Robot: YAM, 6 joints.
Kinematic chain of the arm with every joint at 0, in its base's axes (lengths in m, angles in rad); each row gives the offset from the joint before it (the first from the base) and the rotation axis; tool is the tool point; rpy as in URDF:
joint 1: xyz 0 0 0.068 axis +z
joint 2: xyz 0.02 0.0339 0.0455 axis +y
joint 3: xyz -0.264 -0.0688 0 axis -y
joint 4: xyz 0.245 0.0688 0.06 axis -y
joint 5: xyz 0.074 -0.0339 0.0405 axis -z
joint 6: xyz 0.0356 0 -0.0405 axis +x
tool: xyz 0 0 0 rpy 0 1.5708 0
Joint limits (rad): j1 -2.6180..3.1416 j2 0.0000..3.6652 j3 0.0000..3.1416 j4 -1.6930..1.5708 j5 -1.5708..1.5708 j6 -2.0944..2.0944
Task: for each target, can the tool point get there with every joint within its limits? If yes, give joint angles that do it. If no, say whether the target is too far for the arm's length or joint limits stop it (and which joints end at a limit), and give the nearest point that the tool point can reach.
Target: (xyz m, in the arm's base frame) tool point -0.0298 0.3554 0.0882
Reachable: yes | joints 1.7301 2.0014 0.8380 0.4450 0.8583 1.0315
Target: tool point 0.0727 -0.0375 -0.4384
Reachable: no: joint limits stop it (at a limit: joint 2) | nearest point 0.1022 -0.0527 -0.3548 | short by 0.090 m
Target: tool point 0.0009 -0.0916 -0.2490
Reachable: yes | joints -1.6298 3.3786 1.1547 -0.2268 -0.1775 1.2528
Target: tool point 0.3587 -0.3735 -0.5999
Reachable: no: too far | nearest point 0.2775 -0.2890 -0.3468 | short by 0.279 m
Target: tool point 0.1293 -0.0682 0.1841
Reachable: yes | joints -0.6738 0.8556 0.4358 -0.6255 -0.8779 0.0487
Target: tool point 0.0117 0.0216 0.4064
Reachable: yes | joints 0.0630 0.4806 1.2526 -1.2035 -0.6244 0.0116
